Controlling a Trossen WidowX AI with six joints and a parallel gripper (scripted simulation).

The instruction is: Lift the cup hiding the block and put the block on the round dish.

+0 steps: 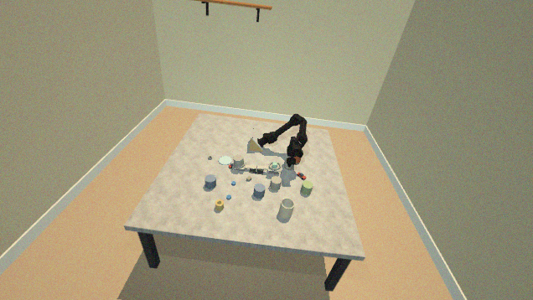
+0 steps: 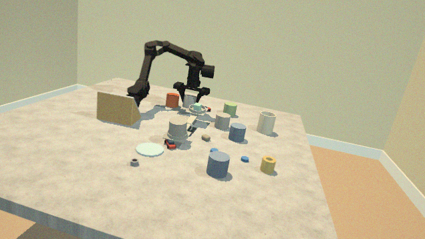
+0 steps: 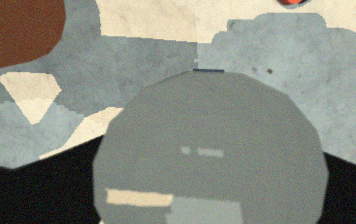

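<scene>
The pale green block lies 120 mm to the right of my gripper tip, 60 mm ahead of it and 30 mm above it. From my gripper tip the other things lie so: balance 240 mm to the right, 40 mm ahead, 10 mm below; orange cylinder 120 mm behind, 60 mm to the left, 20 mm below; green cup 210 mm ahead, 110 mm to the left, 20 mm below.
</scene>
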